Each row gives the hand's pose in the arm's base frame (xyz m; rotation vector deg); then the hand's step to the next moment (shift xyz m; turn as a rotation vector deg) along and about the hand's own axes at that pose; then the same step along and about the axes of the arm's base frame.
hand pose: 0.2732 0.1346 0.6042 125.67 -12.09 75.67
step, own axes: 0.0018 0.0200 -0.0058 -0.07 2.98 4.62
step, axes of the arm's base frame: -0.0117 -0.0132 0.0113 2.28 -4.97 -0.55
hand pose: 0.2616 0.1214 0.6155 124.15 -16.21 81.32
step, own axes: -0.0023 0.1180 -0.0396 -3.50 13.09 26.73
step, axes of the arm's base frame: -0.0848 -0.0780 0.0473 13.70 -25.64 -7.26
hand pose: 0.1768 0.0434 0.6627 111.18 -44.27 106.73
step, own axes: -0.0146 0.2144 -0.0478 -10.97 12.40 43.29
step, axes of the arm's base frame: -0.1660 -0.1398 -0.0371 27.48 -33.76 -15.91
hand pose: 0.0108 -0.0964 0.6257 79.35 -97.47 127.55
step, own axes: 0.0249 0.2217 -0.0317 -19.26 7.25 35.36
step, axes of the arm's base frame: -0.1444 -0.0772 -0.1548 30.12 -21.56 -17.37
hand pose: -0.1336 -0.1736 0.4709 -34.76 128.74 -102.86
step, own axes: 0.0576 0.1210 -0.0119 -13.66 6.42 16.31
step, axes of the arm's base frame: -0.0793 0.0069 -0.1085 17.59 -7.32 -11.44
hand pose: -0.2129 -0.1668 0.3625 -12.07 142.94 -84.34
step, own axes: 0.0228 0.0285 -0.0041 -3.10 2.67 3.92
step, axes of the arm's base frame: -0.0232 0.0117 -0.0260 4.05 -1.26 -3.76
